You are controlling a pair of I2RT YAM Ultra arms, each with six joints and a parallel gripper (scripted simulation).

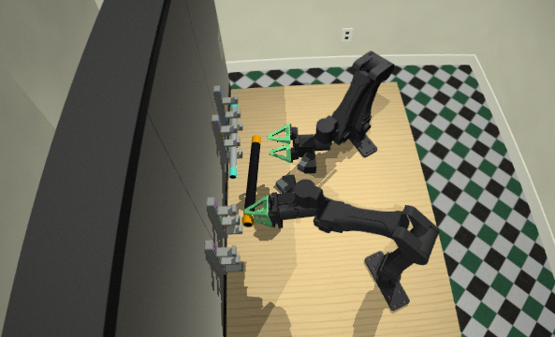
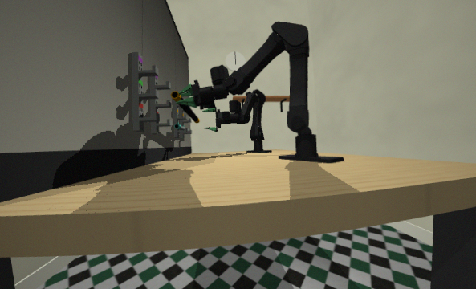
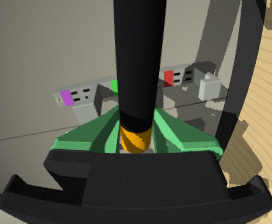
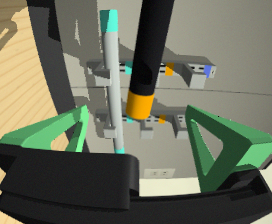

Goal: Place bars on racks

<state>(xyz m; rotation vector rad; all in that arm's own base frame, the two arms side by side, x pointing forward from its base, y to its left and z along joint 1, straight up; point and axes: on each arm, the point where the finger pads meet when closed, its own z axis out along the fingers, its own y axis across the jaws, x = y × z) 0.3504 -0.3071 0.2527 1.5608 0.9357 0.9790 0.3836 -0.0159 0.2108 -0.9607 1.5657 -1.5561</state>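
The pale bar is 13 cm ahead of my right hand, 8 cm to the right of it and 4 cm below it. The rest, counted from my right hand: black bar (6 cm ahead, 13 cm to the left, 2 cm above).
My left gripper is now 130 mm to the left of the black bar, 20 mm past it and 20 mm above it. Round my left hand: pale bar 340 mm to the right, 90 mm below, 50 mm ahead.
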